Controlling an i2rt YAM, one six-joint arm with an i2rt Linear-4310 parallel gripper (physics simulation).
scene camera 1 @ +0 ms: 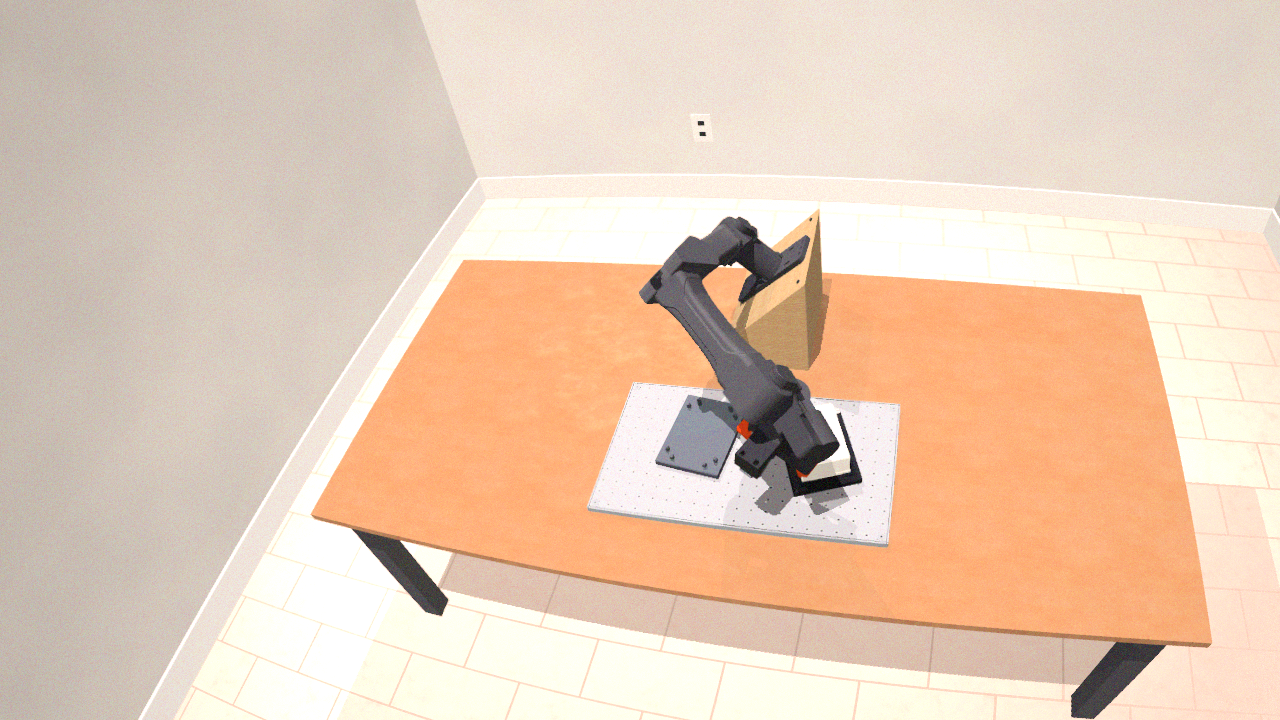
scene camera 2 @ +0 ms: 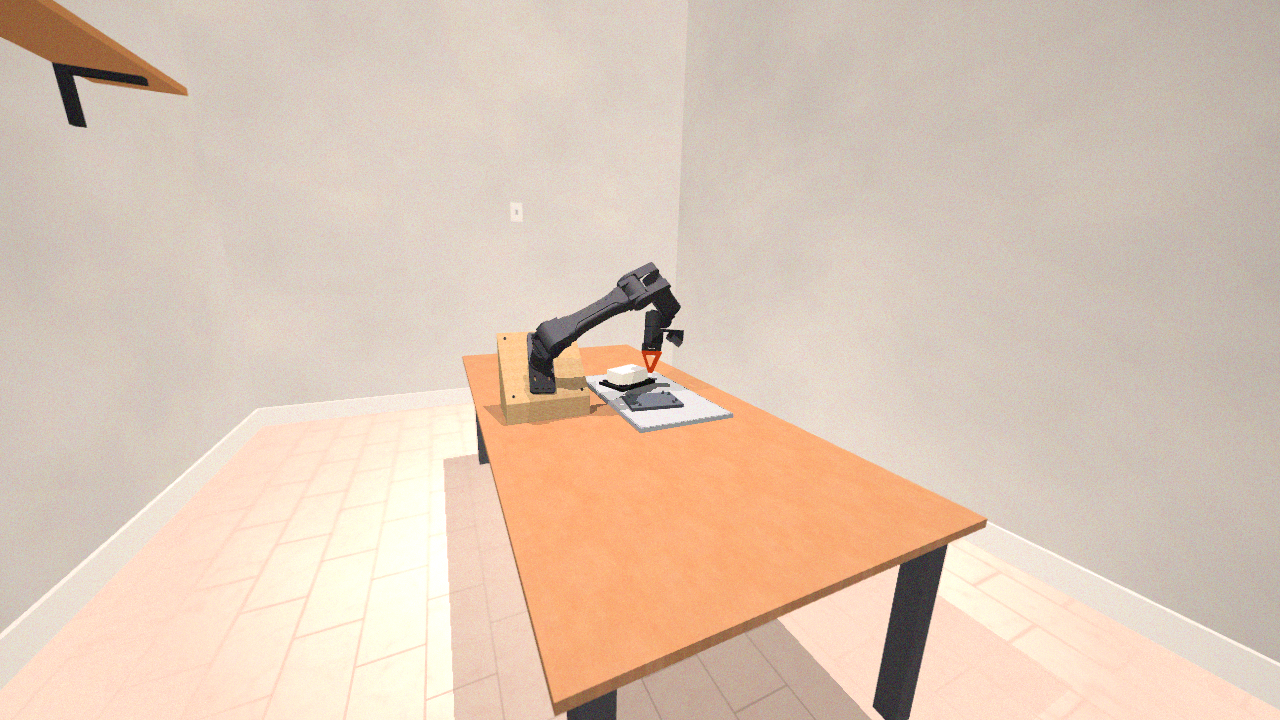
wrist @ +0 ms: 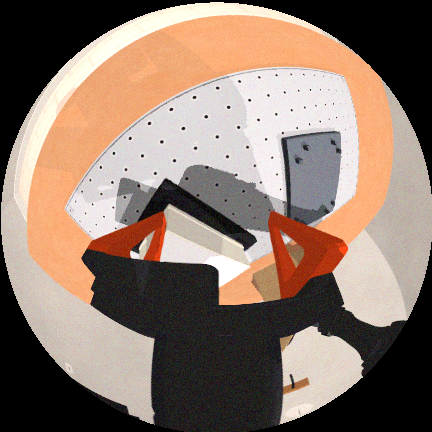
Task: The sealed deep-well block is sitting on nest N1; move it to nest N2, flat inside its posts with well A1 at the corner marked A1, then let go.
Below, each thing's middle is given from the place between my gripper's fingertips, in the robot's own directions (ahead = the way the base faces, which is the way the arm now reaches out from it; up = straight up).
Right now the white perforated plate (scene camera 1: 631,481) is 6 cm to the right of my hand, 6 cm below it and 3 cm behind it. From my hand the other things lie so: dark grey nest plate (scene camera 1: 700,440) (16 cm to the right, 6 cm behind, 4 cm below).
